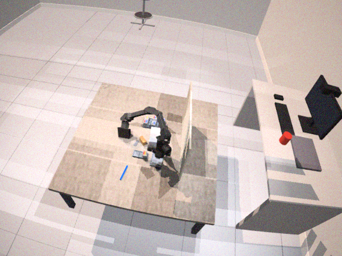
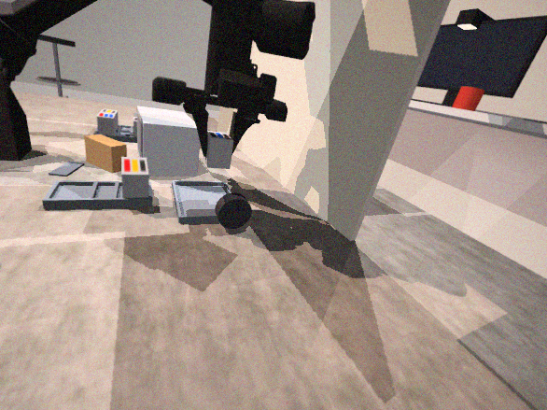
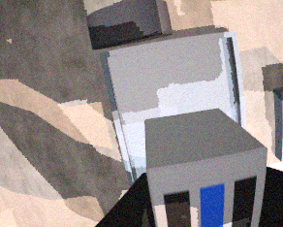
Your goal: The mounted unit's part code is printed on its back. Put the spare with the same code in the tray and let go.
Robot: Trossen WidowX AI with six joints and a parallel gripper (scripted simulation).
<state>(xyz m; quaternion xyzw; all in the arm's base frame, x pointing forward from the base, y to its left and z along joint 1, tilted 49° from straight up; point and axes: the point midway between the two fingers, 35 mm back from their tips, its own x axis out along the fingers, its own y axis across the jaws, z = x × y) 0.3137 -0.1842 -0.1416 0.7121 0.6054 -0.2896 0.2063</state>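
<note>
The grey tray is 8 cm below my gripper tip, 1 cm to the left of it and 1 cm behind it. From my gripper tip the other things lie so: grey spare block: 2 cm above; then slotted grey holder: 15 cm behind, 7 cm below, 4 cm to the left; then dark cylinder: 7 cm to the right, 6 cm below, 1 cm ahead.
</note>
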